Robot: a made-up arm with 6 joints. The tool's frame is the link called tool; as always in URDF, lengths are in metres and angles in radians.
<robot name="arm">
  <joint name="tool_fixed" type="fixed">
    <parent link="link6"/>
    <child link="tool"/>
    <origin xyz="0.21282 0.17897 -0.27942" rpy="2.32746 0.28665 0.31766"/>
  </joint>
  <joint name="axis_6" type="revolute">
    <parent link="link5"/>
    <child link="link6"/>
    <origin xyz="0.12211 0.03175 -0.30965" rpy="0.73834 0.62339 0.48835"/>
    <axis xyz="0 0 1"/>
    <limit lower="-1.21" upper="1.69" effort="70" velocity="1.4"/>
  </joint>
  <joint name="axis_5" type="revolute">
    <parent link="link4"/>
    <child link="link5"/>
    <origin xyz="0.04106 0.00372 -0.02" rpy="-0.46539 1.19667 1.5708"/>
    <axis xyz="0 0 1"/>
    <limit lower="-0.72" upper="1.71" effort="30" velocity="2.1"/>
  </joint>
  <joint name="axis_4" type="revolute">
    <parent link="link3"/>
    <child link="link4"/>
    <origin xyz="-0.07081 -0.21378 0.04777" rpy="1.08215 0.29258 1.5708"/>
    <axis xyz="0 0 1"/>
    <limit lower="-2.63" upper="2.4" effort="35" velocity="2.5"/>
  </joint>
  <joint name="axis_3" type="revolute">
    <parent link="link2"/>
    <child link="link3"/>
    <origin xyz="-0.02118 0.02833 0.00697" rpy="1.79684 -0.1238 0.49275"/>
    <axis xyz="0 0 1"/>
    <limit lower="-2.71" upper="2.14" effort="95" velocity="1.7"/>
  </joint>
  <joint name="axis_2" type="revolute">
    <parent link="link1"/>
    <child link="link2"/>
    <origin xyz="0 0.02 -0.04" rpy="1.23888 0.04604 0.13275"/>
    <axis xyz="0 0 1"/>
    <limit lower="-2.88" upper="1.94" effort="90" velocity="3.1"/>
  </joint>
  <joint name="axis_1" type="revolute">
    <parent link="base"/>
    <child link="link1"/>
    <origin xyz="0.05 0.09 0.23" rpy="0 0 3.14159"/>
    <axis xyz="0 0 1"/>
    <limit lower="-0.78" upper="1.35" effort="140" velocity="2.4"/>
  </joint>
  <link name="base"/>
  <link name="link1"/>
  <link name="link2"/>
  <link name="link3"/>
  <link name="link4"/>
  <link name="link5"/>
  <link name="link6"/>
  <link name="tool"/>
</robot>
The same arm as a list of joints. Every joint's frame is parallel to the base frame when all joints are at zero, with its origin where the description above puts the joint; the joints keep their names.
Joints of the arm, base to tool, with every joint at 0 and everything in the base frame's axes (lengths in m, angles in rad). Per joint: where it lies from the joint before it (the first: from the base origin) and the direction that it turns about. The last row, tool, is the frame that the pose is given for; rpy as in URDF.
axis_1: xyz 0.0500 0.0900 0.2300 axis 0 0 1
axis_2: xyz 0.0000 -0.0200 -0.0400 axis -0.140003 0.935118 0.325506
axis_3: xyz 0.0200 0.0000 0.0300 axis -0.449485 0.0058 -0.893269
axis_4: xyz 0.0700 -0.2000 -0.0900 axis -1 0 0
axis_5: xyz 0.0200 0.0400 0.0100 axis -0.32659 -0.150096 -0.933172
axis_6: xyz 0.2200 0.0300 0.2500 axis 0.388486 0.378186 -0.84027
tool: xyz 0.0800 -0.3100 0.2300 rpy -0.2197 -0.4288 -0.6633
Joint limits (rad, base to tool): -0.7800..1.3500 -2.8800..1.9400 -2.7100..2.1400 -2.6300..2.4000 -0.7200..1.7100 -1.2100..1.6900

